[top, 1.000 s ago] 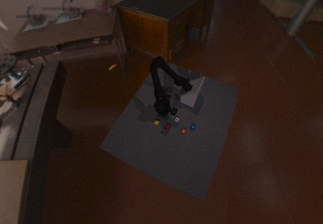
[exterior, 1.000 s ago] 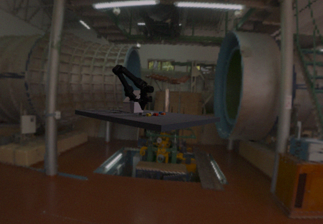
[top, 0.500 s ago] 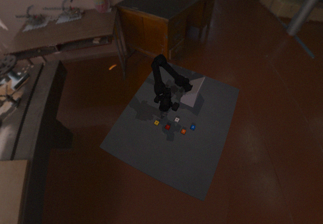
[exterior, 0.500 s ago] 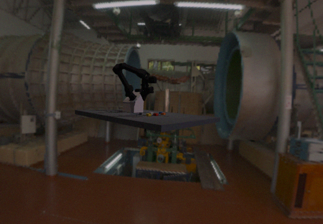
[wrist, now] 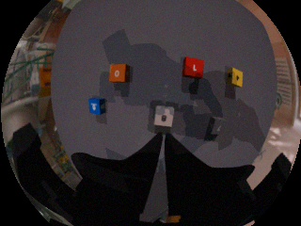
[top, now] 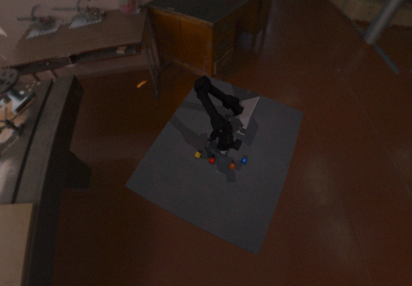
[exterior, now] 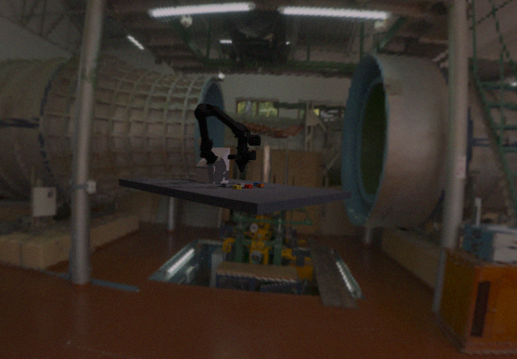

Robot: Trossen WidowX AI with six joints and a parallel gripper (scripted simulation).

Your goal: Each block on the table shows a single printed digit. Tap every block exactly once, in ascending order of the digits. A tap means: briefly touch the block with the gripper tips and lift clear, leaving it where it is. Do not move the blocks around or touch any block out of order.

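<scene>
The white block is 70 mm below my gripper tip. Round my gripper tip: grey block: 120 mm to the right, 70 mm below, 20 mm behind; orange block: 80 mm to the left, 80 mm ahead, 70 mm below; red block: 90 mm ahead, 70 mm below, 50 mm to the right.
</scene>
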